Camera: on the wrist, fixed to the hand. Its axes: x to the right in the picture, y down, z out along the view.
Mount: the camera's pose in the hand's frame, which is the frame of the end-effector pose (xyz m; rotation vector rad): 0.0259 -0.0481 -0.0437 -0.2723 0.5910 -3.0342
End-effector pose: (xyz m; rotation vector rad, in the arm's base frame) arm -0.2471 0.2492 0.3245 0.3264 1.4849 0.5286
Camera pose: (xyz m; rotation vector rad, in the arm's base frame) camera -0.2839 0.2172 0.2743 -2.1868 0.7750 -1.7047
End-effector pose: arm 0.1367 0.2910 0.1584 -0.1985 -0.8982 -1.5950
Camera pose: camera 0.1022 0.2415 0.1230 -1.0592 -0.1960 1.5219
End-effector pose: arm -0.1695 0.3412 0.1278 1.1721 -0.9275 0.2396
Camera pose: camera -0.1026 0.3517 0.1103 0.9191 1.7468 -1.7569
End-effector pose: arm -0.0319 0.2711 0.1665 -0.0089 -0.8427 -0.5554
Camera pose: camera -0.0099 0.2081 0.1454 -1.0487 -0.5069 2.5533
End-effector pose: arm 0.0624 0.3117 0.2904 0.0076 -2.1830 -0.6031
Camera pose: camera 0.0687 0.2455 0.3121 -2.6072 -0.2668 1.4992
